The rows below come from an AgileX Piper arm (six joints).
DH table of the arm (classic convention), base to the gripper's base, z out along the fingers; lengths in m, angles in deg. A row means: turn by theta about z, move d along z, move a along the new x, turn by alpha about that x. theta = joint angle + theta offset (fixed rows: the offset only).
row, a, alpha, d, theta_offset
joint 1, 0.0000, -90.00, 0.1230, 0.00
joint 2, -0.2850, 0.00, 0.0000, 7.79
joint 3, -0.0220, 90.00, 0.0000, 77.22
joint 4, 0.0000, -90.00, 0.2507, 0.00
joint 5, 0.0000, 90.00, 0.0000, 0.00
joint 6, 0.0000, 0.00, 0.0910, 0.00
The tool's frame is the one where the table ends.
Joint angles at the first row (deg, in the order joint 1, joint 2, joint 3, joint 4, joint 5, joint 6):
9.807 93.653 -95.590 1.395 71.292 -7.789
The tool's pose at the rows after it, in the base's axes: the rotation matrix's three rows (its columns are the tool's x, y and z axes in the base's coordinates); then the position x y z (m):
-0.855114 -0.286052 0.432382; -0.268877 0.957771 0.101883; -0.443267 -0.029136 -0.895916; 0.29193 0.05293 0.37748
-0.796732 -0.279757 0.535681; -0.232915 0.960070 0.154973; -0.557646 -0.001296 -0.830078; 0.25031 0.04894 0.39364
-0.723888 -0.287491 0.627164; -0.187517 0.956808 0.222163; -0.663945 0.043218 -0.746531; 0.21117 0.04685 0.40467
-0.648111 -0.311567 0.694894; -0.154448 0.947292 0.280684; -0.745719 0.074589 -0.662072; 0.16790 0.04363 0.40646
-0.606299 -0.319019 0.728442; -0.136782 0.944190 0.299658; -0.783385 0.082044 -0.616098; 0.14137 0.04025 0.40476
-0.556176 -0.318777 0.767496; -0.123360 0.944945 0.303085; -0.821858 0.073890 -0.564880; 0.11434 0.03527 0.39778
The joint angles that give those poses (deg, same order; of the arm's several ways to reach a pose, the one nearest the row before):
9.807 84.206 -85.935 1.627 70.394 -7.400
9.806 74.369 -79.059 3.859 65.997 -6.965
9.806 65.235 -73.051 7.315 61.702 -7.030
9.805 55.304 -66.146 10.709 58.390 -8.088
9.809 49.203 -62.319 11.728 57.364 -8.220
9.804 42.393 -57.619 11.726 55.742 -8.225

